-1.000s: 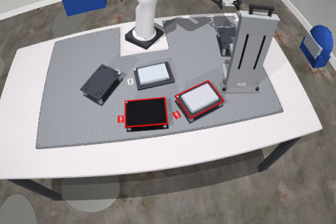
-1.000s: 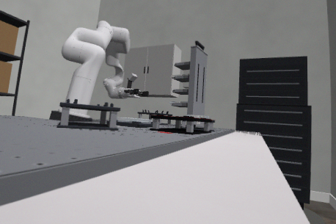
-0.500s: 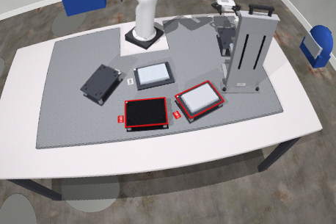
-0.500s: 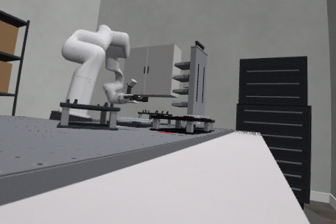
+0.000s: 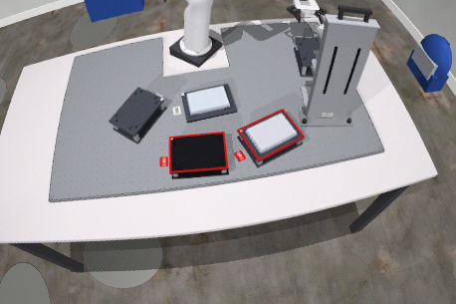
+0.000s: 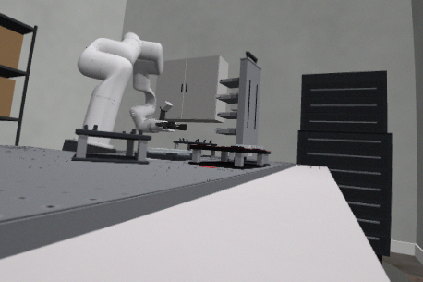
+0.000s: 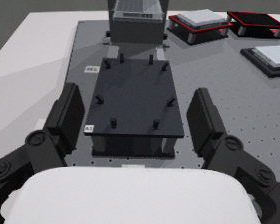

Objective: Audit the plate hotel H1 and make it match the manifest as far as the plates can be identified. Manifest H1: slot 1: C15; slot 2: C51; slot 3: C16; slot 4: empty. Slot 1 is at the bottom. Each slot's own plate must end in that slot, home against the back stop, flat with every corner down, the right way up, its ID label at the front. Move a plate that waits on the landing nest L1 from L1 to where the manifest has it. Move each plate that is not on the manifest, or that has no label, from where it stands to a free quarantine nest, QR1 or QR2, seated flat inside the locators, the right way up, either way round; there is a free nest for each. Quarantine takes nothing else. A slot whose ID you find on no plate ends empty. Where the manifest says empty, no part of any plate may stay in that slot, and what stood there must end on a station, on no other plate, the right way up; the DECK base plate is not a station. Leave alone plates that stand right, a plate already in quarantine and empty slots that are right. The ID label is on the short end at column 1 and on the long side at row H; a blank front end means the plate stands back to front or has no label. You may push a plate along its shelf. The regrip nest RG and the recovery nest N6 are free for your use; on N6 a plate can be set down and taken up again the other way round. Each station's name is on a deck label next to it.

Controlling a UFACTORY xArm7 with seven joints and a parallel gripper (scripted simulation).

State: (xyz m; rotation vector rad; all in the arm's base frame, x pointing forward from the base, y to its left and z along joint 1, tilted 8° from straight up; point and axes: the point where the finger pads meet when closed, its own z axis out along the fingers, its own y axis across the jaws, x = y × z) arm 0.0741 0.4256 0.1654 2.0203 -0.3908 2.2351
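Right now the RG label is 13 cm below my hand. From my hand the other things lie so: H1 label: 25 cm ahead, 13 cm below, 4 cm to the left; then white plate: 40 cm ahead, 30 cm to the right, 9 cm below; then plate labelled C16: 28 cm ahead, 13 cm above, 7 cm to the right.
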